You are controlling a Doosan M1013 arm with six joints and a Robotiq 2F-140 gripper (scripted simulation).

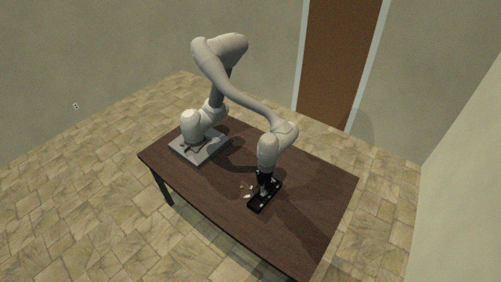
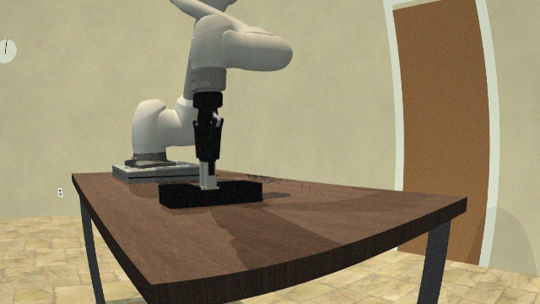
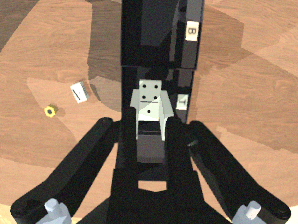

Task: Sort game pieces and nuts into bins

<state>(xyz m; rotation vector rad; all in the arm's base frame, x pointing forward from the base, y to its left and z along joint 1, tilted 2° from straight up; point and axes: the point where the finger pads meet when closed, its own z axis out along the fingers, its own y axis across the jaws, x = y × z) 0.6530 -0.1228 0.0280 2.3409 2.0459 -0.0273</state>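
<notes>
The white domino is 3 cm below my hand. The rest, counted from my hand: gold ring-shaped nut: 15 cm behind, 1 cm to the right, 6 cm below; then black bin: 1 cm ahead, 4 cm below; then dark piece: 5 cm below.
</notes>
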